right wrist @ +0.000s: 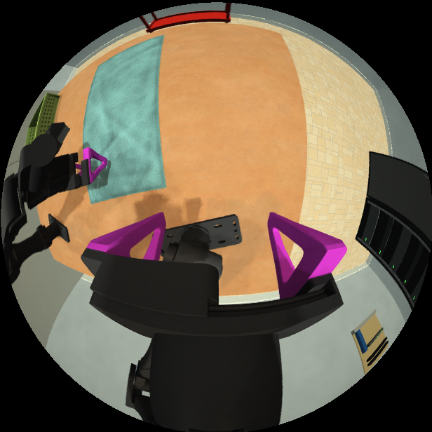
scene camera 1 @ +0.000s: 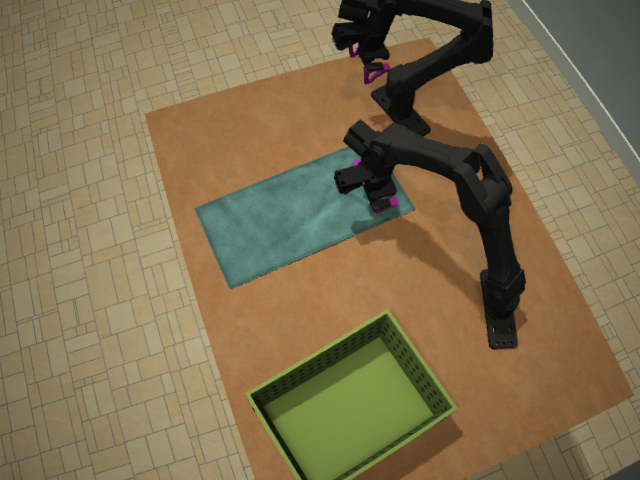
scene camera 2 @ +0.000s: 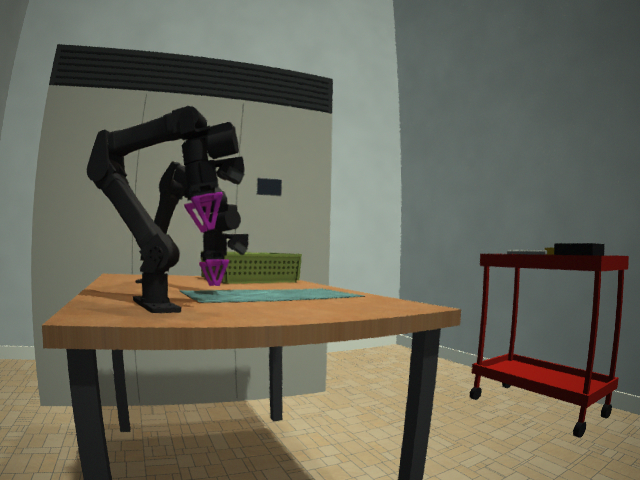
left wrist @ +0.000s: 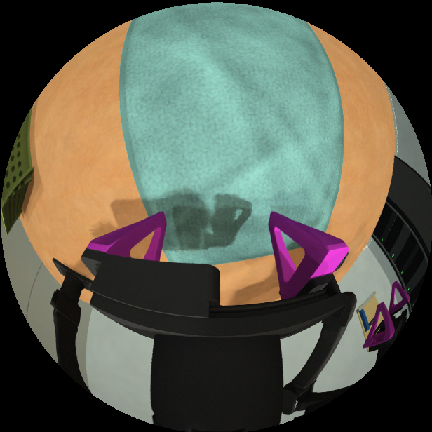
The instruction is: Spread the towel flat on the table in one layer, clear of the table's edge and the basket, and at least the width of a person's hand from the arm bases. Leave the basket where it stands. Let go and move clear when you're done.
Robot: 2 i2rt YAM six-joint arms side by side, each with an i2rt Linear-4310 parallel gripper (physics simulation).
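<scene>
The teal towel (scene camera 1: 279,222) (scene camera 2: 273,295) (left wrist: 215,125) (right wrist: 125,100) lies on the table (scene camera 1: 232,129) as a long rectangle with faint creases; whether it is one layer I cannot tell. It is apart from the table's edges and the basket. The green basket (scene camera 1: 321,357) (scene camera 2: 263,267) (left wrist: 16,162) (right wrist: 49,114) stands on the table. My left gripper (scene camera 1: 370,186) (scene camera 2: 214,281) (left wrist: 217,217) (right wrist: 94,164) is open and empty, low above the towel's end, partly hiding it in scene camera 1. My right gripper (scene camera 1: 360,63) (scene camera 2: 207,228) (left wrist: 388,291) (right wrist: 216,217) is open and empty, higher up, away from the towel.
The left arm's base (scene camera 1: 501,330) is at the right in scene camera 1. The right arm's base (scene camera 1: 400,111) (right wrist: 225,232) is near the towel's right end, with bare table between. A red cart (scene camera 2: 553,261) stands on the floor beyond the table.
</scene>
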